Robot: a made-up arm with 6 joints.
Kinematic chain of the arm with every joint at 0, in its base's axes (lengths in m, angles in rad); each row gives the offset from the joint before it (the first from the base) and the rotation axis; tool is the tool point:
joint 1: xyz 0 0 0.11 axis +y
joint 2: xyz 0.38 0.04 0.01 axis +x
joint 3: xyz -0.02 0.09 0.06 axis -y
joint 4: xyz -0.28 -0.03 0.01 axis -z
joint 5: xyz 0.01 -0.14 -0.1 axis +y
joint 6: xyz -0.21 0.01 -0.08 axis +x
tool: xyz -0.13 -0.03 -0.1
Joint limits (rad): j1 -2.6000..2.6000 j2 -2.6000..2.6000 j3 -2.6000..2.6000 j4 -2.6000..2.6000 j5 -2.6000..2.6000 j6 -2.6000..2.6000
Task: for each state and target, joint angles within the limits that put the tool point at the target. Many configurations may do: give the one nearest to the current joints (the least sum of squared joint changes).
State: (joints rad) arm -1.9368 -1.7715 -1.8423 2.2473 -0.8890 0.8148
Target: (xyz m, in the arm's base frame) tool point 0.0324 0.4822 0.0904
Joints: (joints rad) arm -1.9311 -1.2825 -1.7790 2.3754 -0.8991 1.0151
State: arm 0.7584 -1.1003 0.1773 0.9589 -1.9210 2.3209
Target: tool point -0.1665 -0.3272 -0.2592
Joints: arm 1.2660 -0.9461 0.4989 1.0179 -1.5619 2.4369
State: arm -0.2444 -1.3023 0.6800 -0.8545 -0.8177 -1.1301
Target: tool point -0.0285 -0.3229 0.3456
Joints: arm -0.4217 -1.4085 0.1661 -0.6048 -0.5060 -1.2224
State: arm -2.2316 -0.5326 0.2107 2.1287 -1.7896 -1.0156
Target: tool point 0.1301 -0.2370 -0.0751
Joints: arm -2.0515 -0.7777 -0.0666 1.7901 -2.1117 -0.9118
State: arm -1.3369 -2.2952 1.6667 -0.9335 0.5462 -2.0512
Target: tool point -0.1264 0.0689 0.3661
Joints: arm -1.1197 -2.2249 1.5798 -1.1894 0.9498 -2.1420
